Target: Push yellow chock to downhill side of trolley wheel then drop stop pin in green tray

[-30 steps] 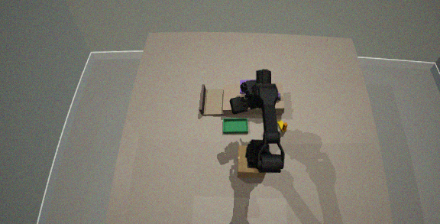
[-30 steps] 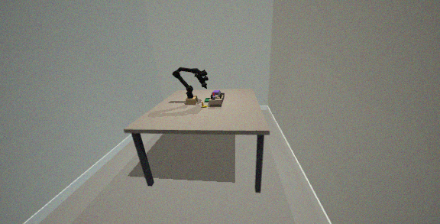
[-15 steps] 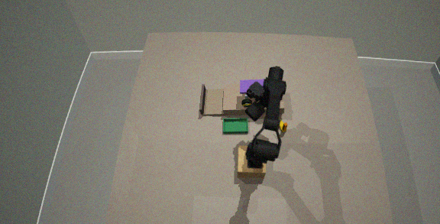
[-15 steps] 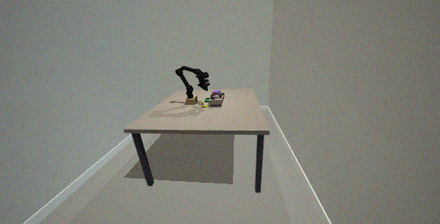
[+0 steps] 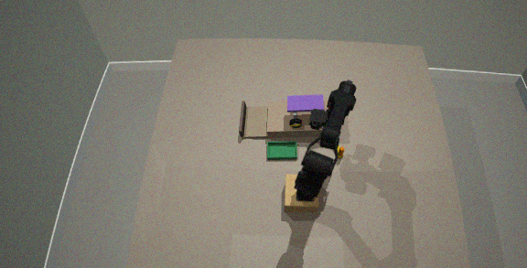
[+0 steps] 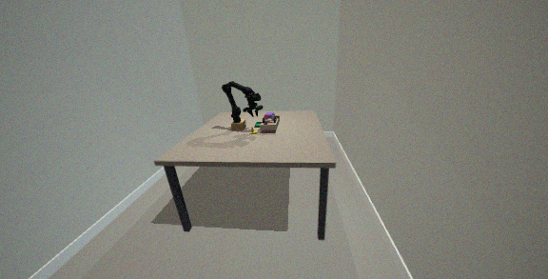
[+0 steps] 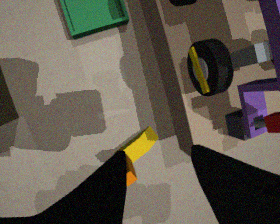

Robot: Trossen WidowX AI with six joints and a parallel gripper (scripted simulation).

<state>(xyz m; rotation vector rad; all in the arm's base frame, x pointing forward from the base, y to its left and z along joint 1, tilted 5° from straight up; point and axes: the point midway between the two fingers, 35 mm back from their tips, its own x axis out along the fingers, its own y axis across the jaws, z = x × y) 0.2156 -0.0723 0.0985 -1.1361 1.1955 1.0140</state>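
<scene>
The yellow chock is 5 cm to the right of my gripper tip and 13 cm below it. Round my gripper tip: red-headed stop pin (11 cm ahead, 2 cm to the right, 2 cm below); green tray (1 cm behind, 17 cm to the left, 16 cm below); purple-topped trolley (12 cm ahead, 8 cm to the left, 4 cm below).
</scene>
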